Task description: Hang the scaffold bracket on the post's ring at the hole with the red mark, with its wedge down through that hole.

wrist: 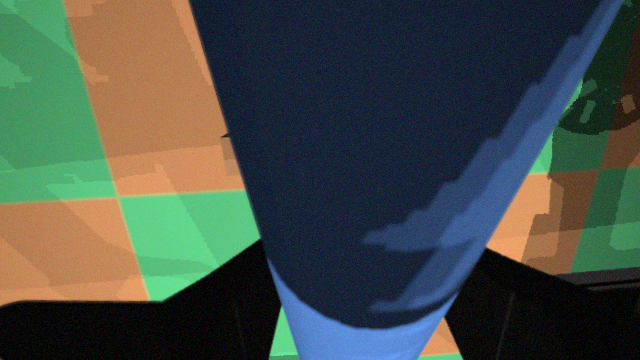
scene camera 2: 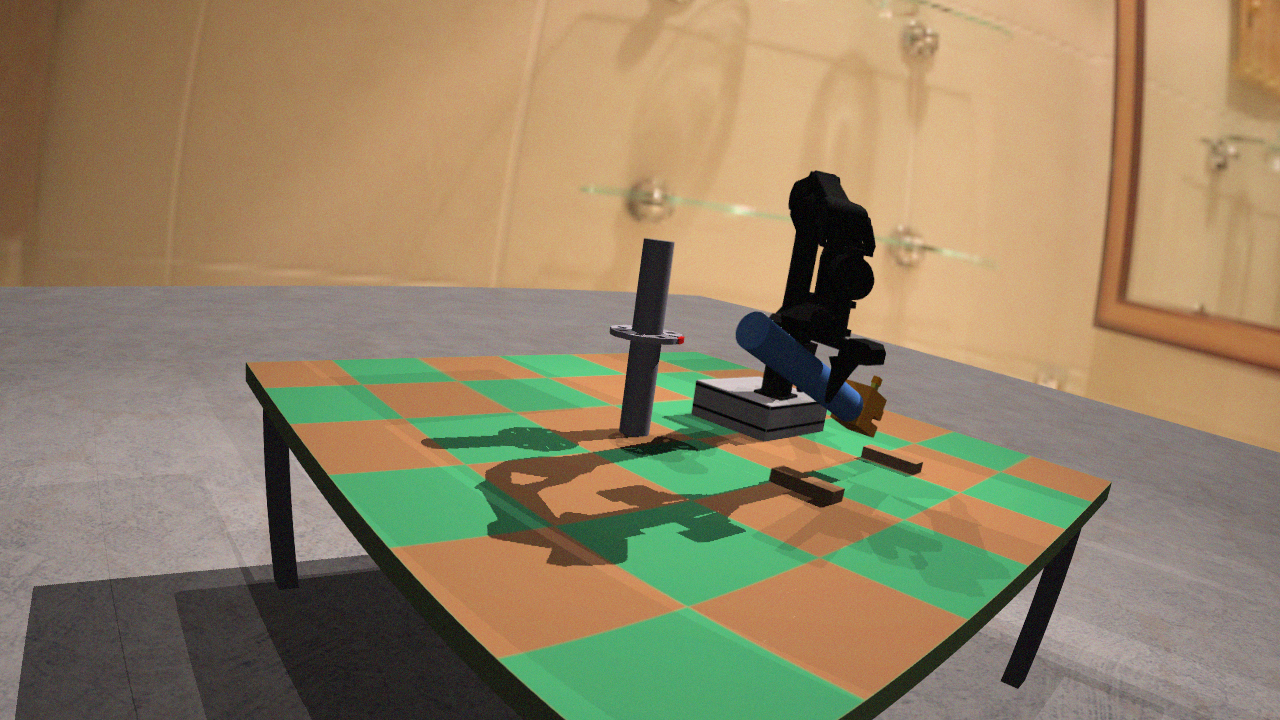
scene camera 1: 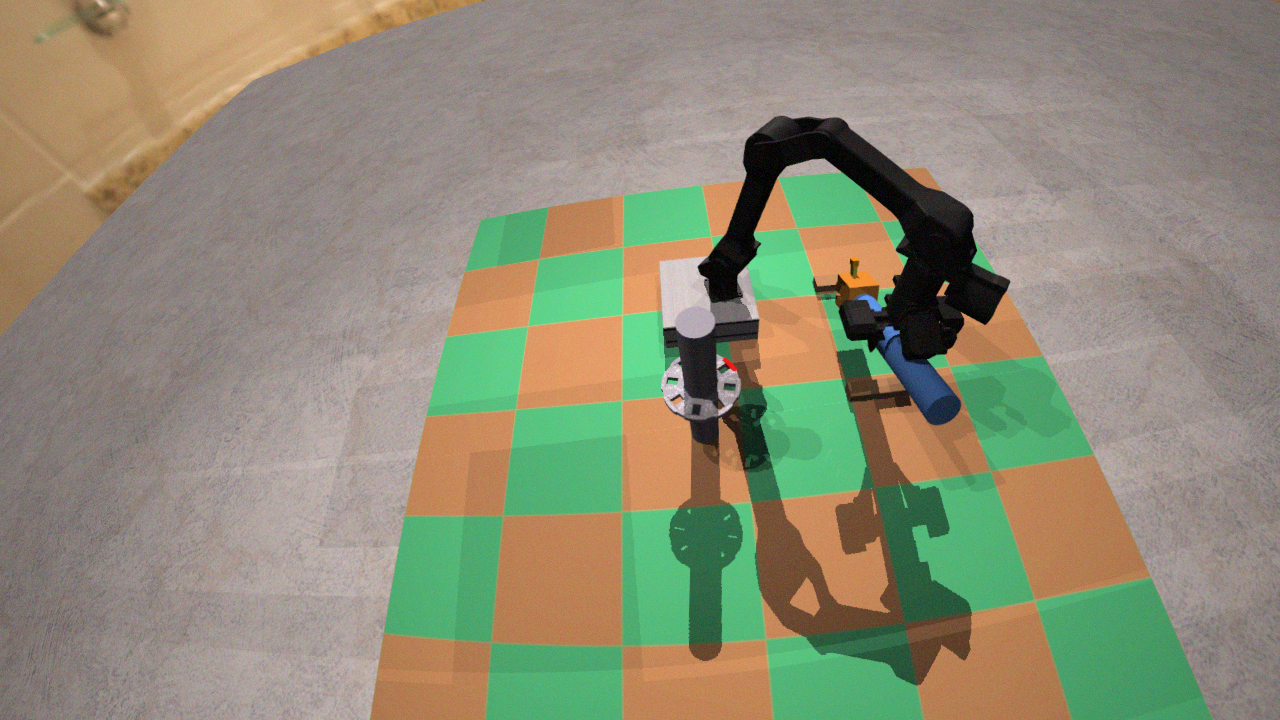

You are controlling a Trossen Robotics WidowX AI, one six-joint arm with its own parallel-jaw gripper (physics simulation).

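Note:
The scaffold bracket is a blue tube with an orange head; a small wedge stands up from the head. My gripper is shut on the tube, one finger on each side. The bracket is in the air, tilted, head end lower. The dark grey post stands upright, apart from the bracket. Its ring is partway up and bears a red mark. The head does not show in the wrist view.
Two brown bars lie on the checkered table beneath the bracket. The arm's grey base block stands behind the post in scene camera 1.

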